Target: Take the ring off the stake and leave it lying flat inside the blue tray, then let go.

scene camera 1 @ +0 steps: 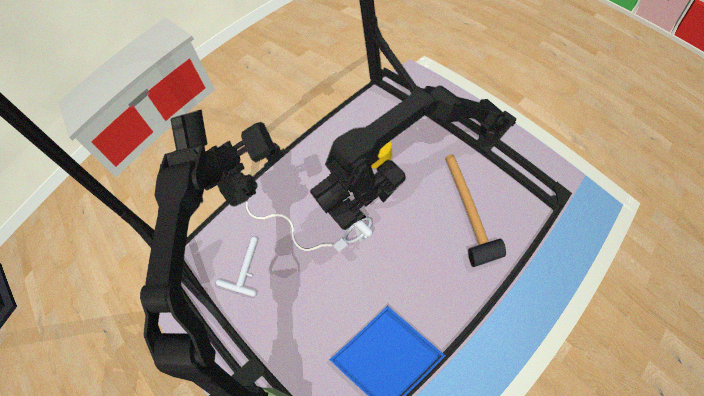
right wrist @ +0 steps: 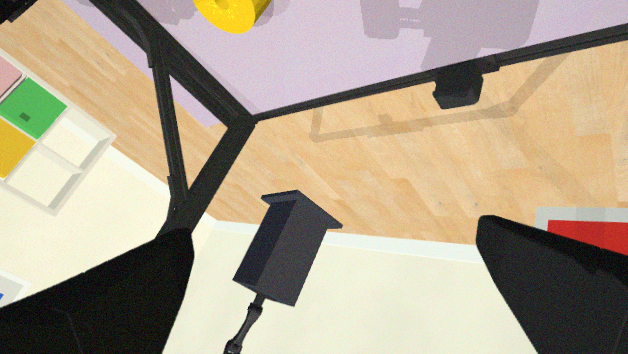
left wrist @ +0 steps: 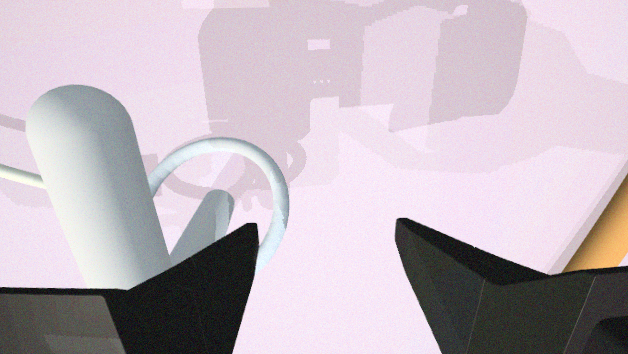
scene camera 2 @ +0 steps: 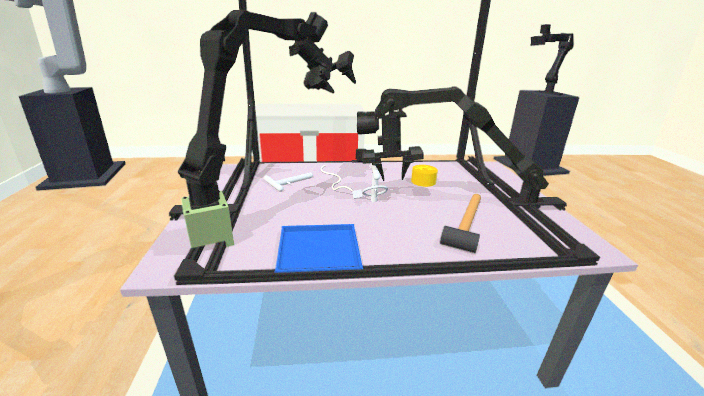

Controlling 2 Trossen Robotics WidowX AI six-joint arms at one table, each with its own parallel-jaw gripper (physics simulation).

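Where they show: left gripper, fingertip midpoint: (scene camera 1: 373, 208) (left wrist: 327, 230) (scene camera 2: 393, 180); right gripper, fingertip midpoint: (right wrist: 336, 236) (scene camera 2: 344, 87); left arm's base at its link origin: (scene camera 1: 489, 132) (scene camera 2: 527, 200); right arm's base at its link origin: (scene camera 2: 204, 201).
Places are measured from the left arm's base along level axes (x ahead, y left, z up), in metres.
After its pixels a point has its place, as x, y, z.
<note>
The pale ring (scene camera 1: 370, 221) {0.392, -0.255, 0.032} (scene camera 2: 385, 190) {0.382, -0.268, 0.012} (left wrist: 281, 192) {0.377, -0.269, 0.017} is around the upright white stake (scene camera 1: 364, 228) {0.438, -0.250, 0.091} (scene camera 2: 374, 183) {0.429, -0.268, 0.046} (left wrist: 90, 175) {0.389, -0.320, 0.091}, apart from the table. My left gripper (scene camera 2: 393, 178) {0.365, -0.255, 0.049} (left wrist: 327, 230) {0.365, -0.255, 0.049} is open and points down, just beside the stake's top. In the left wrist view one fingertip covers part of the ring and stake; table shows between the fingers, and whether the fingertip touches either is unclear. My right gripper (scene camera 2: 343, 86) {0.424, -0.467, 0.309} (right wrist: 336, 236) {0.424, -0.467, 0.309} is open and empty, high above the back of the table. The blue tray (scene camera 1: 387, 352) {0.689, -0.115, -0.013} (scene camera 2: 320, 248) {0.700, -0.113, -0.013} lies empty near the front edge.
A white block (scene camera 1: 340, 245) {0.462, -0.314, -0.002} (scene camera 2: 357, 194) {0.461, -0.313, -0.003} with a cord lies by the ring. A white T-shaped piece (scene camera 1: 246, 265) {0.594, -0.534, -0.002} (scene camera 2: 296, 179) {0.580, -0.530, -0.008} lies farther left. A yellow cylinder (scene camera 1: 384, 154) {0.191, -0.281, 0.030} (scene camera 2: 424, 176) {0.198, -0.283, 0.020} (right wrist: 235, 16) {0.160, -0.337, 0.031} and a mallet (scene camera 1: 467, 201) {0.261, -0.031, 0.013} (scene camera 2: 468, 214) {0.275, -0.016, 0.015} are on the right. Black rails border the table.
</note>
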